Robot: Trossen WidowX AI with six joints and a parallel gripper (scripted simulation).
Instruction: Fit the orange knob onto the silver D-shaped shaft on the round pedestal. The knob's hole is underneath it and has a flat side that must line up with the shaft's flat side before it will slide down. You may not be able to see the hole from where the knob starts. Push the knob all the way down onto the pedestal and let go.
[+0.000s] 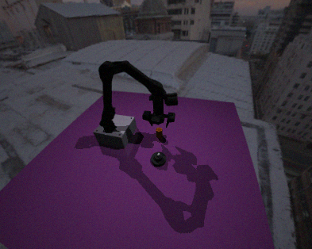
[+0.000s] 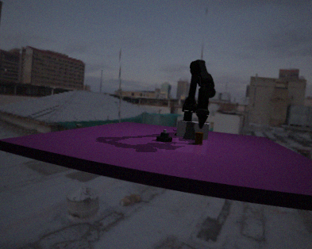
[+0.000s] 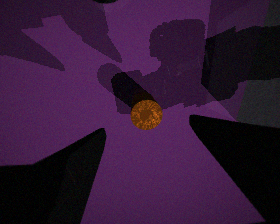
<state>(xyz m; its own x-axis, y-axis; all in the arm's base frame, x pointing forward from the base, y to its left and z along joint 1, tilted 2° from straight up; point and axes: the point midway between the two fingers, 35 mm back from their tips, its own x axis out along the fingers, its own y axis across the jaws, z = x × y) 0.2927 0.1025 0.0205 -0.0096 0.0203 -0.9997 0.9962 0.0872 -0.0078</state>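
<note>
Right now the orange knob is 40 mm below my gripper tip. From my gripper tip the other things lie so: round dark pedestal 40 mm ahead, 180 mm to the right, 60 mm below.
</note>
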